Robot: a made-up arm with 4 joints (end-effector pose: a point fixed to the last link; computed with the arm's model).
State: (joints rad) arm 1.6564 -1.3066 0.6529 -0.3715
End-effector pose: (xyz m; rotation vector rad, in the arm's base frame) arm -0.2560 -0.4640 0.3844 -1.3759 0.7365 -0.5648
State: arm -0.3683 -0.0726 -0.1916 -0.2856
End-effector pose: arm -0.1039 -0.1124 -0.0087 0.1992 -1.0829 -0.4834
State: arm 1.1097 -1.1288 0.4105 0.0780
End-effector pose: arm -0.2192 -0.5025 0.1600 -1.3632 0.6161 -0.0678
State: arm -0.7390 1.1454 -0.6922 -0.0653
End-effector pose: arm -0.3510 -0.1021 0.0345 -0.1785 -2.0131 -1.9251
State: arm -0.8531 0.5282 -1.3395 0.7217
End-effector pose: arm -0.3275 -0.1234 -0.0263 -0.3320 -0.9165 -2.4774
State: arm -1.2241 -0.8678 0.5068 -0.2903
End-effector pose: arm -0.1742 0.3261 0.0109 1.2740 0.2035 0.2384
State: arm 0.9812 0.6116 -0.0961 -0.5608
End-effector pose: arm -0.2015 -0.2394 0.3217 -0.6106 -1.7758 0.6717
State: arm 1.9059 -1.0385 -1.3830 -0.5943
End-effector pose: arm -0.1291 -0.1821 0.4550 -1.5158 -1.0228 1.3432
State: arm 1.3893 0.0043 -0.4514 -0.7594
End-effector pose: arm -0.1708 -0.2166 0.3813 -0.8437 -1.3649 1.0437
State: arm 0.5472 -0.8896 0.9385 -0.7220
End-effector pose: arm -0.2052 -0.3178 -0.0431 -0.0138 0.5858 -0.2271
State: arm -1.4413 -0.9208 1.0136 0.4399
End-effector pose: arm -0.3027 0.4032 0.0562 0.8214 0.3121 1.0515
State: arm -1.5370 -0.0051 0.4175 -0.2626
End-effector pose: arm -0.1006 0.2560 0.0993 1.4527 -0.3878 -0.5978
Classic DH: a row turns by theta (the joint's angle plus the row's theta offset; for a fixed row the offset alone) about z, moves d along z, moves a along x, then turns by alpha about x. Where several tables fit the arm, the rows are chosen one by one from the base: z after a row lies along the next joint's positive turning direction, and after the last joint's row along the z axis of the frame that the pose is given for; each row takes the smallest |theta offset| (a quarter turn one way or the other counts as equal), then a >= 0, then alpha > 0; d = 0 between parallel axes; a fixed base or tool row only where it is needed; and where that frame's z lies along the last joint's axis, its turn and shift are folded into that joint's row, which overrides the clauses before.
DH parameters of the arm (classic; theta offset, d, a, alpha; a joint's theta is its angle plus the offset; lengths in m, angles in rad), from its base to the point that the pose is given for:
base (fixed): -1.5708 0.255 0.033 1.5708
joint 1: 1.3232 0.2627 -0.2452 1.5283
joint 2: 0.4904 0.4346 0.0156 2.9934
joint 3: -0.502 0.1745 -0.0468 1.4697
joint 4: -1.1073 -0.091 -0.0941 -1.4262
tool (fixed): 1.8491 -0.0441 0 0

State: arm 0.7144 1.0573 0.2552 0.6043
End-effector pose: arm -0.1650 -0.3323 0.3023 -1.2259 -1.6698 -0.5797
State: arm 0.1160 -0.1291 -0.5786 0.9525
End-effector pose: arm -0.1078 -0.3428 0.0629 -1.2449 -0.8143 -0.9896
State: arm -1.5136 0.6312 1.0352 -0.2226
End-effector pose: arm -0.1204 0.2418 0.1010 1.4686 -0.4361 -0.5916
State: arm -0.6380 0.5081 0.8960 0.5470
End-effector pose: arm -0.1073 0.0144 -0.1333 -0.0900 -0.2706 -0.3600
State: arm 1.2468 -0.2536 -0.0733 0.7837
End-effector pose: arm -0.0847 -0.4209 0.3797 -2.2448 -0.7212 -0.1910
